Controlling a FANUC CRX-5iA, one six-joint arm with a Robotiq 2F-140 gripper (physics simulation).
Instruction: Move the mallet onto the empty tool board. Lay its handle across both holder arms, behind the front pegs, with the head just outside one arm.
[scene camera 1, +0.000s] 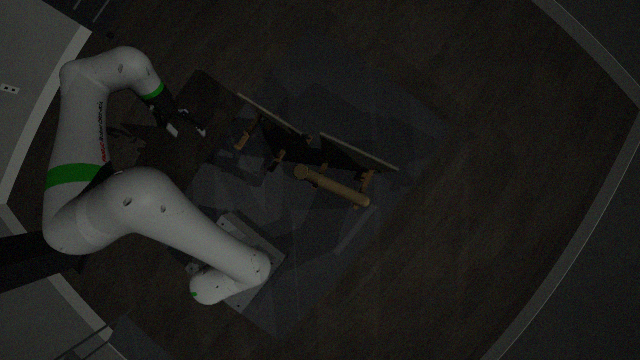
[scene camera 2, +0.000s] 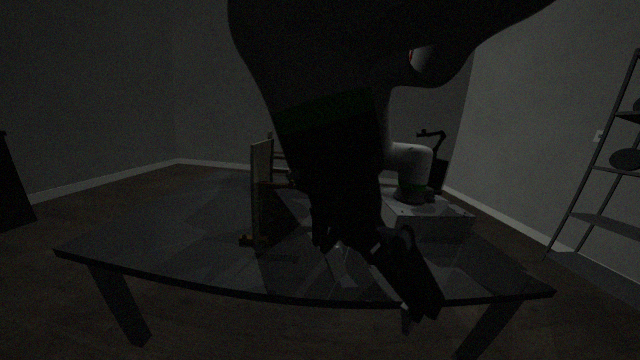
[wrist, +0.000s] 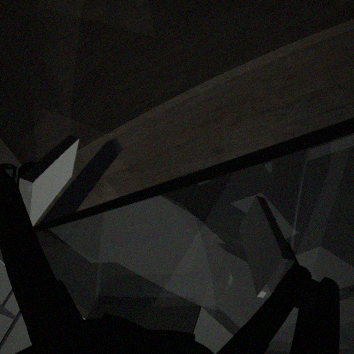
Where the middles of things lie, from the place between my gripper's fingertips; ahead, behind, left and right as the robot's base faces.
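Labels:
Wooden mallet (scene camera 1: 300, 171): my hand is 13 cm below it, 16 cm short of it and 67 cm to the left of it.

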